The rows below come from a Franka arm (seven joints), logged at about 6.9 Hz.
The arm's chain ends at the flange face. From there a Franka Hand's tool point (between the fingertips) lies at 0.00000 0.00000 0.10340 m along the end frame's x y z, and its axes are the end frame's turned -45 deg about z.
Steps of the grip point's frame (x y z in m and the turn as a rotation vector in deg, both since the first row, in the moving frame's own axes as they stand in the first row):
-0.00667 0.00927 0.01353 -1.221 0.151 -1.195
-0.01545 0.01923 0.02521 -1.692 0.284 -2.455
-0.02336 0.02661 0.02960 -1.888 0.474 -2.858
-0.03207 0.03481 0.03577 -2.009 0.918 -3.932
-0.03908 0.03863 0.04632 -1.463 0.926 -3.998
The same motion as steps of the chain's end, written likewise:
0.00007 0.00992 0.01355 -0.757 0.970 -1.195
0.00011 0.02278 0.02526 -0.996 1.397 -2.455
-0.00076 0.03361 0.02966 -1.000 1.670 -2.858
-0.00184 0.04603 0.03585 -0.771 2.070 -3.932
-0.00339 0.05437 0.04637 -0.380 1.689 -3.998

